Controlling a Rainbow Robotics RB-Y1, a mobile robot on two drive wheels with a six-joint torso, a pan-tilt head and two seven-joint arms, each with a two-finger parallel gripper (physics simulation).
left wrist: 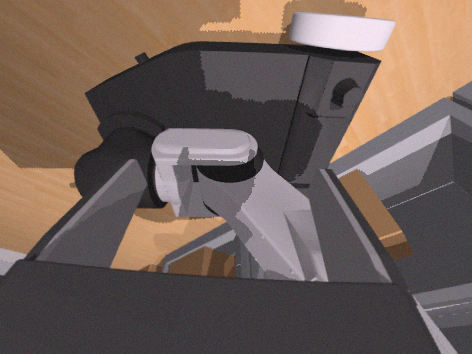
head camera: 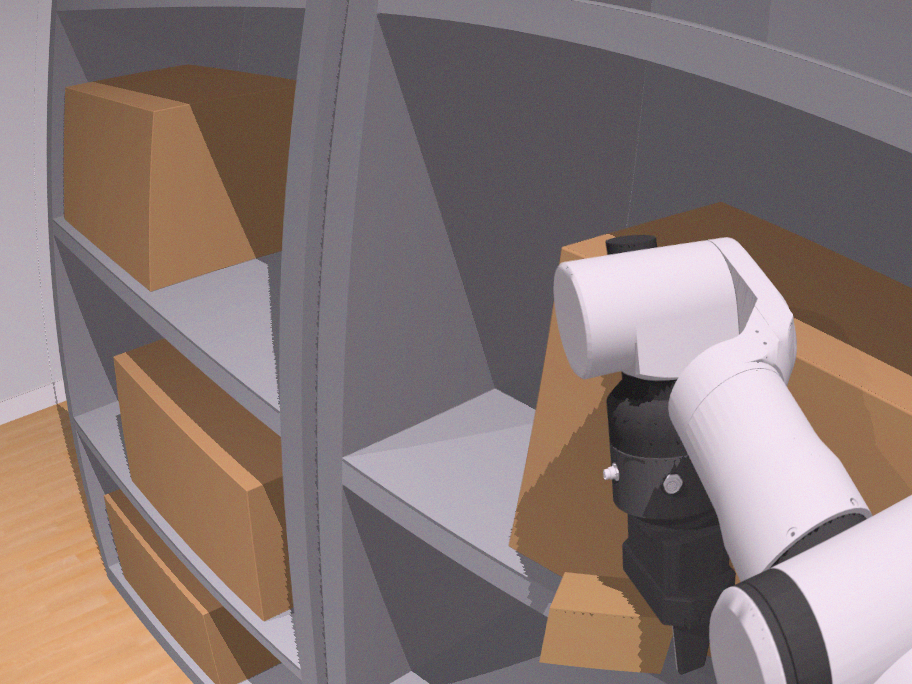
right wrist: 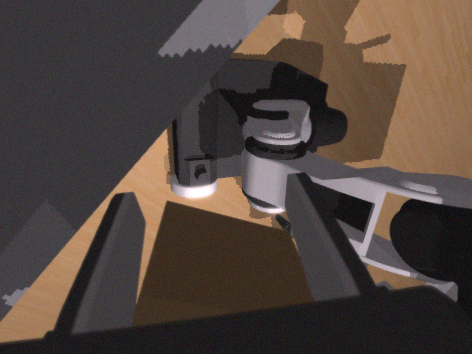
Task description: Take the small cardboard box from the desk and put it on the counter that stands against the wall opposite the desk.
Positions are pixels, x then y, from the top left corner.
Labels:
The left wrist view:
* my left gripper: 226, 175
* grey shelving unit: 412, 167
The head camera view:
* my right gripper: 674, 645
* grey shelving unit: 437, 164
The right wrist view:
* my right gripper: 213, 198
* small brown cardboard box: 203, 264
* grey shelving unit: 93, 93

